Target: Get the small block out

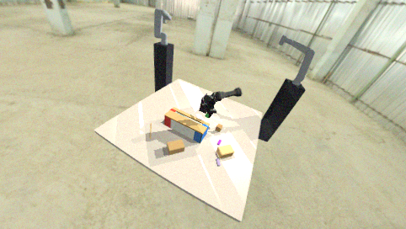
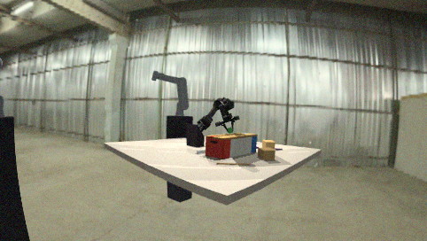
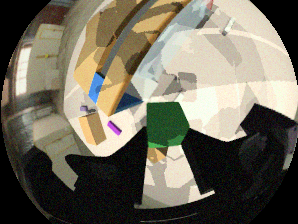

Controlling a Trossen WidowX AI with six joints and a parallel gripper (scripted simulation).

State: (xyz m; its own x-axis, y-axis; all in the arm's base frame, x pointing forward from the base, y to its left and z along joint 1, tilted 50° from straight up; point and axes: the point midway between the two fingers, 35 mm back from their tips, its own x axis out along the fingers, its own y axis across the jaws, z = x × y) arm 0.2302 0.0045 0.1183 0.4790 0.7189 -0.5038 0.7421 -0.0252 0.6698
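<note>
Right now the green block is 1 cm to the right of my gripper tip and 1 cm above it. From my gripper tip the other things lie so: thin stick 43 cm to the right, 29 cm ahead, 13 cm below; then clear-fronted box 16 cm to the right, 8 cm ahead, 7 cm below.
</note>
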